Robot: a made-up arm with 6 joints.
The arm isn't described. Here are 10 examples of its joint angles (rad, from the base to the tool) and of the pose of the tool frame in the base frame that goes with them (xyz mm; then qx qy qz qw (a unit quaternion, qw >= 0)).
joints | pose
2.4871 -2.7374 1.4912 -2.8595 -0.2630 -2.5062 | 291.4 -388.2 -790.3 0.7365 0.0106 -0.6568 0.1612
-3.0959 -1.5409 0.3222 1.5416 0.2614 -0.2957 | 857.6 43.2 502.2 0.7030 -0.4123 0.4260 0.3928
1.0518 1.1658 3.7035 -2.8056 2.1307 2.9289 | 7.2 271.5 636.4 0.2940 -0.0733 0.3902 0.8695
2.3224 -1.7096 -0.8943 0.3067 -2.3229 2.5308 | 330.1 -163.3 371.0 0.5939 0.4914 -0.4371 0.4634
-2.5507 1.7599 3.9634 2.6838 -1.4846 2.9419 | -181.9 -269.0 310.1 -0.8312 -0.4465 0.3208 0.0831
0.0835 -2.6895 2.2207 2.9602 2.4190 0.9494 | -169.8 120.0 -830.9 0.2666 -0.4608 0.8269 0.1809
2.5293 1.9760 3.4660 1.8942 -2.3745 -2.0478 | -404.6 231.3 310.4 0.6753 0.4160 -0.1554 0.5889
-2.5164 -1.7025 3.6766 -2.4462 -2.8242 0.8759 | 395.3 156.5 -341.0 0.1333 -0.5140 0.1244 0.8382
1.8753 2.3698 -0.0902 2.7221 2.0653 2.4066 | -158.5 90.2 -620.7 0.5747 -0.3801 0.7112 0.1391
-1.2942 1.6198 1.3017 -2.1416 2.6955 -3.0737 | 335.4 -912.5 -147.5 -0.3927 -0.8192 0.3612 0.2102
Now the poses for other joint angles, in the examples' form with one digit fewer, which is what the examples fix.
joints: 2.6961 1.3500 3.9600 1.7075 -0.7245 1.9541
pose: -156 54 351 -0.378 -0.201 0.079 0.900
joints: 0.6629 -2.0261 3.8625 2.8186 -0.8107 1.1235
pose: -192 14 -267 0.900 0.113 0.248 0.340
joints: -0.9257 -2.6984 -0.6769 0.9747 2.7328 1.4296
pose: -388 389 -99 0.177 0.548 -0.095 0.812
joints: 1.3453 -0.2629 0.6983 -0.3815 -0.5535 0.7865
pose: 151 92 1024 -0.043 -0.333 0.621 0.708
